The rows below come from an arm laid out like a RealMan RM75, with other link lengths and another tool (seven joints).
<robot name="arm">
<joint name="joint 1" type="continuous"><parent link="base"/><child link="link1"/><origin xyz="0 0 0.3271" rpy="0 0 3.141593"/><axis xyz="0 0 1"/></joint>
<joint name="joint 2" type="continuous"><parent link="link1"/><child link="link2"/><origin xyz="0 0 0" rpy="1.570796 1.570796 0"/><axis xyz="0 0 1"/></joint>
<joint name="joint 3" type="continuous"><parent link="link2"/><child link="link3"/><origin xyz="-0.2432 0 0" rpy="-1.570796 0 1.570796"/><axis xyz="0 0 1"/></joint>
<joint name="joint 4" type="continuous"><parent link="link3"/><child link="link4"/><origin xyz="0 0 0" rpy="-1.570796 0 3.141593"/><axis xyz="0 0 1"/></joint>
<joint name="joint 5" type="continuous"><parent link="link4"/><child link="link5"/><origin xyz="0 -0.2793 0" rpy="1.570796 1.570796 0"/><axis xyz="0 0 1"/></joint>
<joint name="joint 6" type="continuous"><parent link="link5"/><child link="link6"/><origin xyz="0 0 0" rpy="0 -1.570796 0"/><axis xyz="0 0 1"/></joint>
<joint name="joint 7" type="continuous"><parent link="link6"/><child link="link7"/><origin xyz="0.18 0 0" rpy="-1.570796 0 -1.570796"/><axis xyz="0 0 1"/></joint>
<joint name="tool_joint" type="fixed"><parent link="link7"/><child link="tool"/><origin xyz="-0.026 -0.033 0.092" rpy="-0.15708 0 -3.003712"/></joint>
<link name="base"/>
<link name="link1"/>
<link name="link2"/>
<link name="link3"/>
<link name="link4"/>
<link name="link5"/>
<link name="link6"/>
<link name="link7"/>
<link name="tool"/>
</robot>
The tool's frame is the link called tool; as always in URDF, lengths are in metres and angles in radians. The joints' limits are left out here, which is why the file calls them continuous.
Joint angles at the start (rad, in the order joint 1, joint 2, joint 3, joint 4, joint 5, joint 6, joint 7):
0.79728 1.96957 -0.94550 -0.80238 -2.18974 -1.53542 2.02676
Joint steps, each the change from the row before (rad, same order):
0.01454 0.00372 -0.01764 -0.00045 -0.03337 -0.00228 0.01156
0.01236 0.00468 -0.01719 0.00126 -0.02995 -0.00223 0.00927
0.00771 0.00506 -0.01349 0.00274 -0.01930 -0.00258 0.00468
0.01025 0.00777 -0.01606 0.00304 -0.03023 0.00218 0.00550
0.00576 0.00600 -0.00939 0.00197 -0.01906 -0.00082 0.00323
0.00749 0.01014 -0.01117 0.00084 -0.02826 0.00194 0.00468
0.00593 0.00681 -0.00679 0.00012 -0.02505 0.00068 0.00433
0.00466 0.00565 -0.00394 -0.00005 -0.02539 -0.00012 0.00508
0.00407 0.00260 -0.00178 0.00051 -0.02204 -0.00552 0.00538
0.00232 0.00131 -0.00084 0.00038 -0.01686 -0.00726 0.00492
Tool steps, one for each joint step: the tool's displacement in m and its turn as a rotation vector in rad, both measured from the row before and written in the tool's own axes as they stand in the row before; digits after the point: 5 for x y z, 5 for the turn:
0.00409 0.00019 0.00417 0.00969 0.04439 -0.00480
0.00452 0.00045 0.00443 0.00751 0.04139 -0.00405
0.00405 0.00123 0.00424 0.00134 0.03010 -0.00286
0.00493 -0.00022 0.00543 0.00904 0.03854 -0.00491
0.00354 0.00058 0.00372 0.00321 0.02479 -0.00246
0.00410 0.00020 0.00525 0.00769 0.03156 -0.00411
0.00339 -0.00060 0.00303 0.00887 0.02536 -0.00226
0.00365 -0.00116 0.00205 0.00988 0.02316 0.00070
0.00397 -0.00067 0.00054 0.00641 0.02179 0.00328
0.00381 -0.00020 0.00003 0.00321 0.01782 0.00472

